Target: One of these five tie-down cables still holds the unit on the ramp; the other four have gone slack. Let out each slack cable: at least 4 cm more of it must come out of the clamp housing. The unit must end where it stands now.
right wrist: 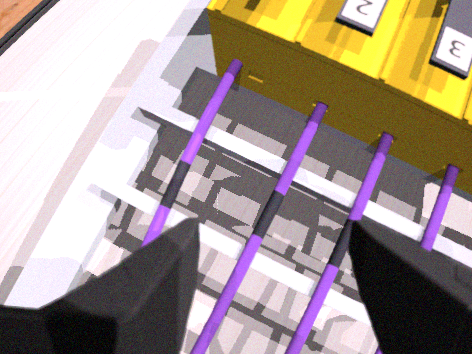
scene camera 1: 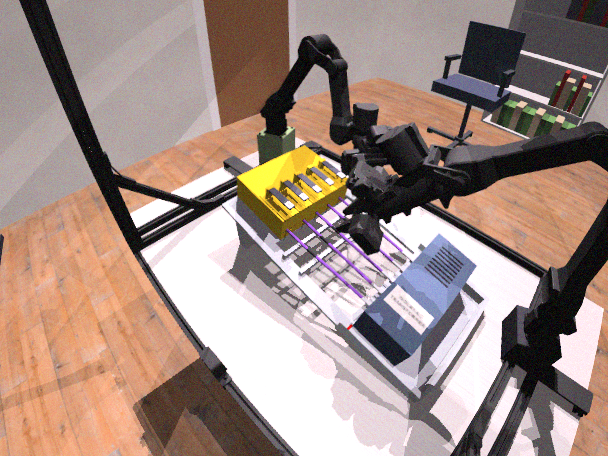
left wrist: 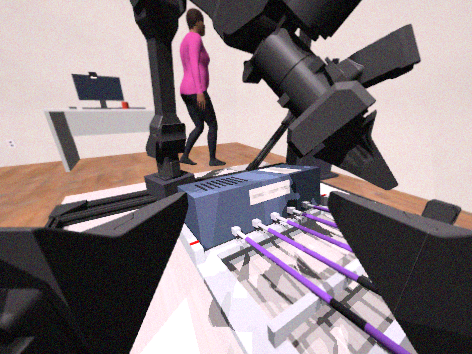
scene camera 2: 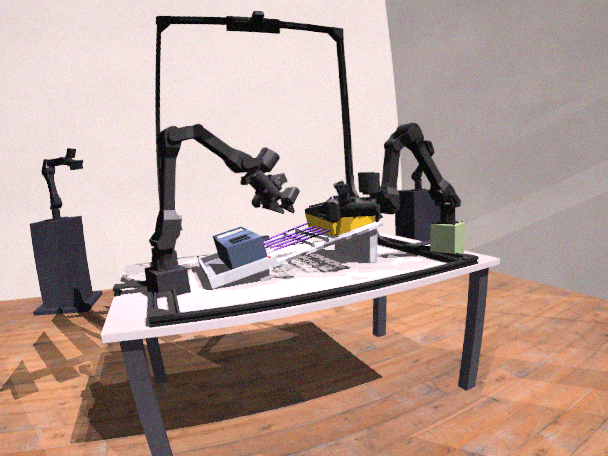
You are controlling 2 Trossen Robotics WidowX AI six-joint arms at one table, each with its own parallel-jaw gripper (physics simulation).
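Observation:
The yellow clamp housing sits high on the ramp; its levers carry white number tags, 2 and 3 showing in the right wrist view. Purple cables with black bands run to the blue unit lower down, beside a red mark. My right gripper is open and empty above the cables, just below the housing; one finger overlaps the fourth cable in its wrist view. My left gripper is open and empty by the housing's far end.
Both arms crowd the housing's far end in scene camera 1. A green block stands under the left arm's base. Black frame rails edge the table, with a tall post. White crossbars span the ramp under the cables.

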